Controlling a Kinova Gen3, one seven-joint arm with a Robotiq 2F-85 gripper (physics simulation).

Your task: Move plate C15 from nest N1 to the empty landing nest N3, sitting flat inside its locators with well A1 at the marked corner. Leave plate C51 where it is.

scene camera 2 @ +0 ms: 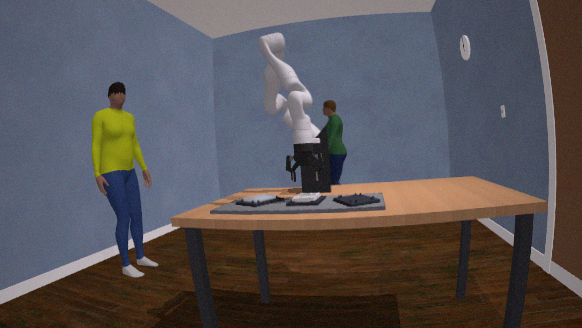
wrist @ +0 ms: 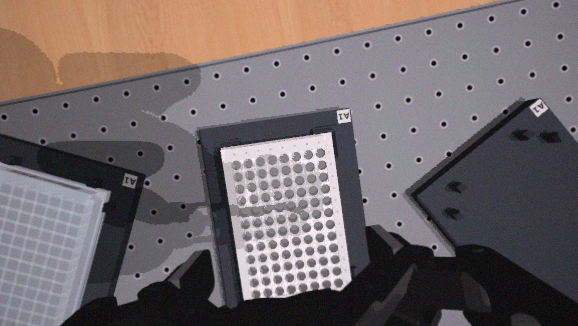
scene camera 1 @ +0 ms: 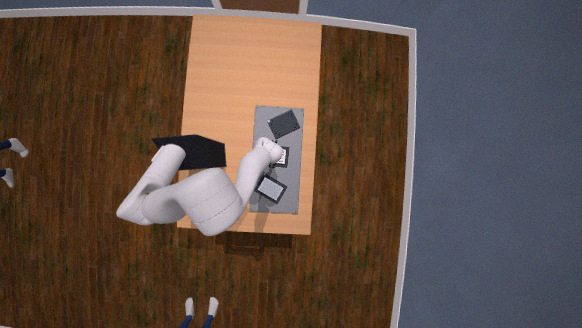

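Observation:
A white well plate [scene camera 1: 283, 156] [scene camera 2: 306, 198] [wrist: 285, 220] lies in the middle dark nest [wrist: 351, 200], whose A1 tag is at its upper right in the wrist view. A pale, clear-topped plate [scene camera 1: 271, 188] [scene camera 2: 257, 199] [wrist: 40, 240] lies in another nest [wrist: 112, 230], at the left in the wrist view. The third nest [scene camera 1: 285, 125] [scene camera 2: 356, 200] [wrist: 500, 195] is empty, with its A1 tag at its top corner in the wrist view. Plate and nest names are not readable. My gripper [scene camera 2: 305, 175] [wrist: 289, 254] is open and empty, raised above the white plate. The arm hides it in scene camera 1.
The nests stand on a grey perforated board [scene camera 1: 292, 197] [scene camera 2: 330, 206] [wrist: 280, 77] on the wooden table [scene camera 1: 250, 65] [scene camera 2: 425, 200]. A black panel [scene camera 1: 205, 152] stands by the arm's base. One person [scene camera 2: 117, 145] stands left of the table, another [scene camera 2: 336, 135] behind it.

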